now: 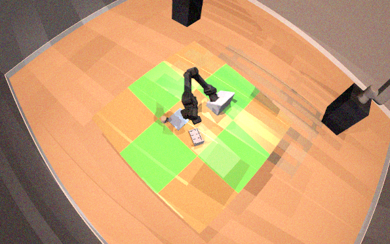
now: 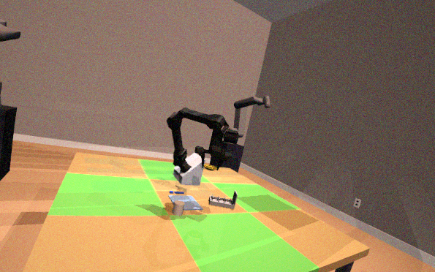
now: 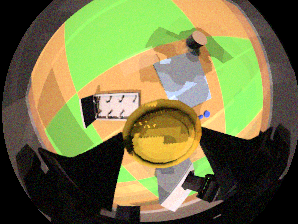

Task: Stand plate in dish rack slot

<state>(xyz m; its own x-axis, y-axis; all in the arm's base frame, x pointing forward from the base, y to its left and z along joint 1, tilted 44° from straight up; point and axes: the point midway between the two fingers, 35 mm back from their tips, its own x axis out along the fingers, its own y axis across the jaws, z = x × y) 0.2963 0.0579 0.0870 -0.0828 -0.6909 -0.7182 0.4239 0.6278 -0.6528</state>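
The dish rack is 160 mm below my gripper tip, 100 mm to the left of it and 40 mm ahead of it. From my gripper tip the other things lie so: pale cup: 180 mm to the right, 150 mm below, 100 mm ahead; then light blue mat: 180 mm below, 100 mm to the right; then yellow plate: 10 mm above.
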